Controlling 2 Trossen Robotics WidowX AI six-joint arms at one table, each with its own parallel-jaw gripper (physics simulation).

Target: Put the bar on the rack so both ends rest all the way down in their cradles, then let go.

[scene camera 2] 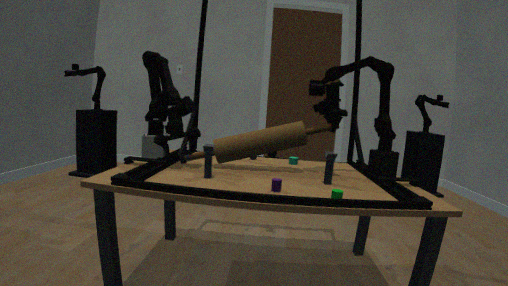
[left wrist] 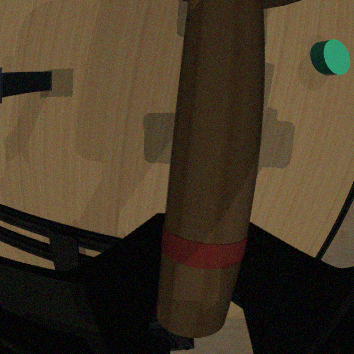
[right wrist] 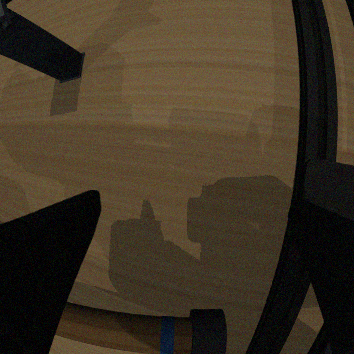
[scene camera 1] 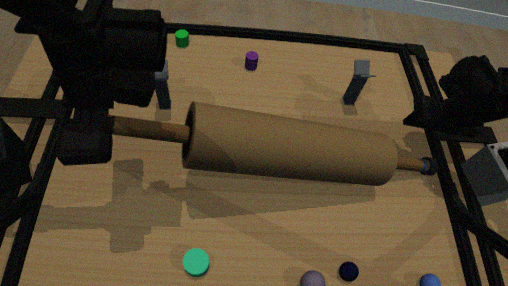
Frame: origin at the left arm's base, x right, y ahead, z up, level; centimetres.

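Seen in the pictures: left gripper, fingertip midpoint: [scene camera 2: 332, 132] [left wrist: 197, 223] [scene camera 1: 104, 132]; right gripper, fingertip midpoint: [scene camera 2: 179, 156] [right wrist: 198, 205]; left arm's base, origin of the base link: [scene camera 2: 384, 151] [left wrist: 150, 339]; right arm's base, origin of the base link: [scene camera 2: 155, 134].
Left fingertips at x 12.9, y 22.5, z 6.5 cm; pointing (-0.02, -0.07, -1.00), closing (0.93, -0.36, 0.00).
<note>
Pixels of each thing's top centre, then the offset from my left fingertips to it. "*": a spot on its surface instead.
- blue-banded end, surface spot: [right wrist: 140, 328] [scene camera 1: 416, 158] [scene camera 2: 191, 155] * dx +24.5, dy +54.8, dz -13.9 cm
- left post, middle of its top: [scene camera 1: 159, 76] [scene camera 2: 330, 158] dx -14.8, dy +13.5, dz -8.4 cm
- right post, middle of its top: [scene camera 1: 362, 74] [scene camera 2: 208, 151] dx +3.3, dy +53.7, dz -8.4 cm
- black frame, surface spot: [scene camera 2: 270, 197] * dx -26.9, dy +45.3, dz -16.3 cm
- green cylinder, middle of its top: [scene camera 1: 181, 33] [scene camera 2: 337, 190] dx -32.0, dy +25.0, dz -14.7 cm
- purple cylinder, middle of its top: [scene camera 1: 252, 55] [scene camera 2: 277, 179] dx -16.9, dy +37.3, dz -14.2 cm
- teal disc, middle of its top: [left wrist: 337, 56] [scene camera 1: 195, 261] dx +20.6, dy +4.8, dz -14.8 cm
The bar [scene camera 1: 291, 146] [scene camera 2: 261, 141] [left wrist: 218, 123] is a thick tan roller on a thin wooden rod. It is tilted. My left gripper [scene camera 1: 88, 133] [scene camera 2: 332, 122] [left wrist: 197, 223] is shut on its red-banded end and holds that end high. The blue-banded end [scene camera 1: 424, 165] [scene camera 2: 188, 156] [right wrist: 140, 328] lies low on the table by the black frame. The rack is two dark posts with grey cradles, a left post [scene camera 1: 162, 88] [scene camera 2: 329, 167] and a right post [scene camera 1: 356, 85] [scene camera 2: 208, 162]; both stand behind the bar, empty. My right gripper [scene camera 1: 458, 106] [scene camera 2: 166, 131] [right wrist: 198, 205] is open and empty above the blue-banded end.
A black frame [scene camera 1: 284, 35] [scene camera 2: 270, 197] borders the table. A green cylinder [scene camera 1: 181, 38] [scene camera 2: 336, 193] and a purple cylinder [scene camera 1: 251, 60] [scene camera 2: 276, 184] stand beyond the posts. A teal disc [scene camera 1: 195, 262] [left wrist: 331, 57] and three balls [scene camera 1: 348, 270] lie at the front. A grey box [scene camera 1: 490, 170] sits outside the frame.
</note>
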